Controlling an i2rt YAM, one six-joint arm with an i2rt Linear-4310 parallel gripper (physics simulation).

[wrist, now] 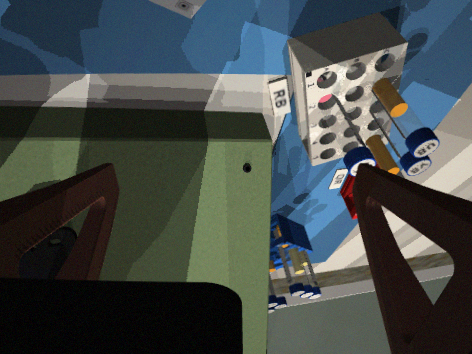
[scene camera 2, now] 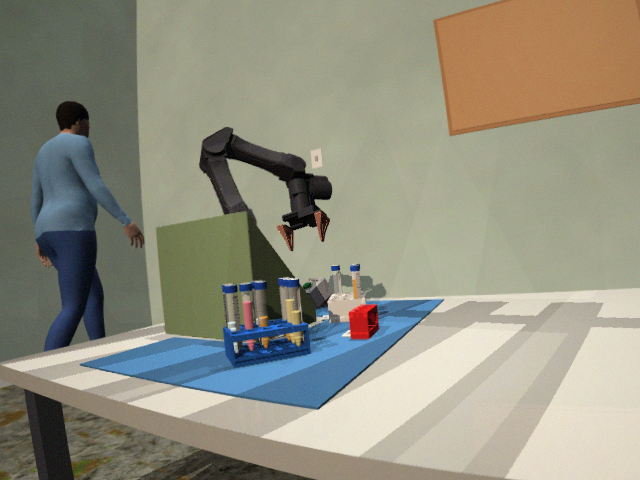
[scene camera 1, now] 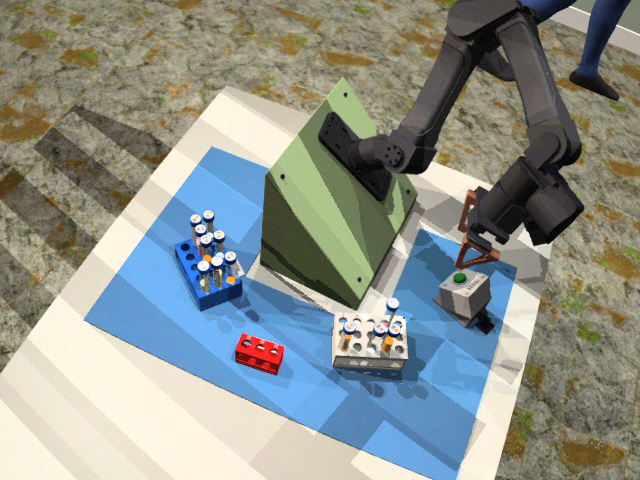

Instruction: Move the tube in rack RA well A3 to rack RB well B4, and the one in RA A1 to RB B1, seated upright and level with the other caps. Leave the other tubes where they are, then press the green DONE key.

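Frame: origin at the arm's base, x right, y ahead, z up, level; metres.
Where they show: gripper, between the fingertips: (wrist: pixel 235 176) (scene camera 2: pixel 306 246) (scene camera 1: pixel 459 248); arm's base, origin of its link: (scene camera 2: pixel 214 259) (scene camera 1: pixel 355 158).
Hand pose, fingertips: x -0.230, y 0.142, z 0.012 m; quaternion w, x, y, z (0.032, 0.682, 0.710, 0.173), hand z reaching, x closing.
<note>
Each offset is from my fingertips to the centre of the thing. "pt": to the spot under its first point. Level surfaces: height alone.
My gripper (scene camera 1: pixel 460 248) (scene camera 2: pixel 307 245) (wrist: pixel 235 176) is open and empty, high above the table near the grey key box. The green key {dy -0.025, dx -0.032, dz -0.116 m} (scene camera 1: pixel 459 277) (scene camera 2: pixel 307 285) is on the top of that box. The white rack {dy +0.144, dx +0.097, dz -0.155 m} (scene camera 1: pixel 336 338) (scene camera 2: pixel 338 311) (wrist: pixel 350 45) has the RB label {pt dy +0.089, dx +0.113, dz -0.178 m} (wrist: pixel 280 98) beside it and holds several blue-capped tubes. The blue rack {dy +0.113, dx +0.424, dz -0.155 m} (scene camera 1: pixel 219 298) (scene camera 2: pixel 268 357) (wrist: pixel 292 232) holds several upright blue-capped tubes with pink, orange, yellow and pale contents. Its label and well marks are not readable, so I cannot tell which tubes stand in A1 and A3.
The green wedge (scene camera 1: pixel 320 206) (scene camera 2: pixel 201 279) (wrist: pixel 225 225) carries the arm's base and stands between the blue rack and the key box {dy -0.015, dx -0.052, dz -0.138 m} (scene camera 1: pixel 465 295) (scene camera 2: pixel 318 292). A red rack {dy +0.240, dx +0.271, dz -0.155 m} (scene camera 1: pixel 259 353) (scene camera 2: pixel 363 321) (wrist: pixel 348 197) stands between the two tube racks on the blue mat {dz -0.180 m} (scene camera 1: pixel 299 392). A person (scene camera 2: pixel 67 180) is beyond the table.
</note>
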